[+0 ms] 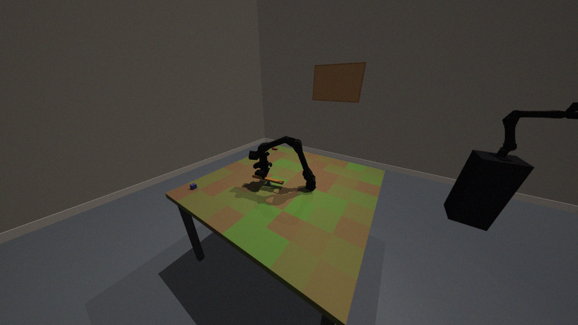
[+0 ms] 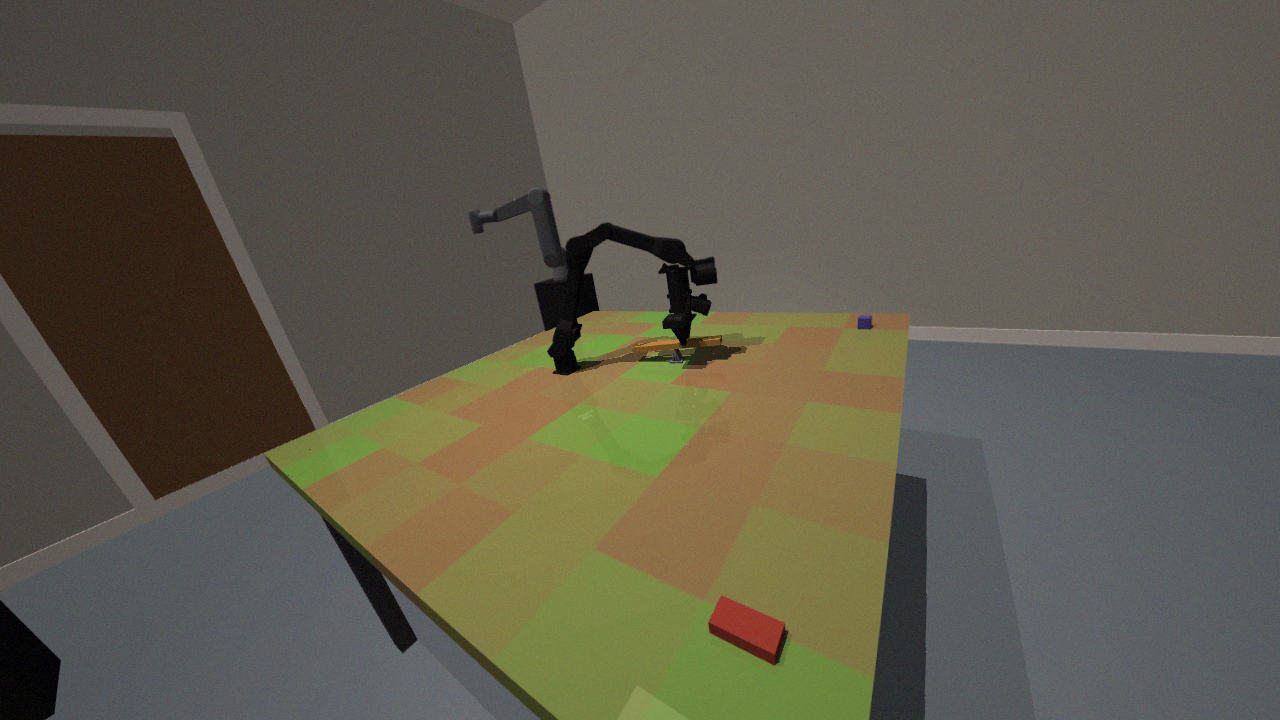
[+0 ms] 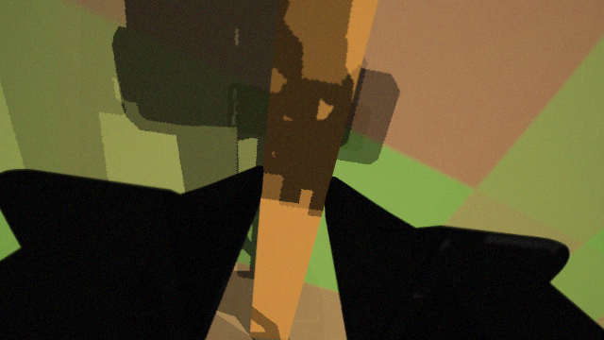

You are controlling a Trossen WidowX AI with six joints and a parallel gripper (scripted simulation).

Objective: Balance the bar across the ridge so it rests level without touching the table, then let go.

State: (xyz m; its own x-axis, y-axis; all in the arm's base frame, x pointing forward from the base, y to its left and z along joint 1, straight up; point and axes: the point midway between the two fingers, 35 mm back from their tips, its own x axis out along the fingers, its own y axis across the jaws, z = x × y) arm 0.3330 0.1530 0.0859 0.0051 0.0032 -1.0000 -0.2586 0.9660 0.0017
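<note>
My gripper tip is 30 mm past the orange bar and 10 mm to the left of it. The rest, counted from my gripper tip: red block (650 mm to the right, 410 mm ahead, 40 mm below); then blue cube (410 mm ahead, 350 mm to the left, 40 mm below).
</note>
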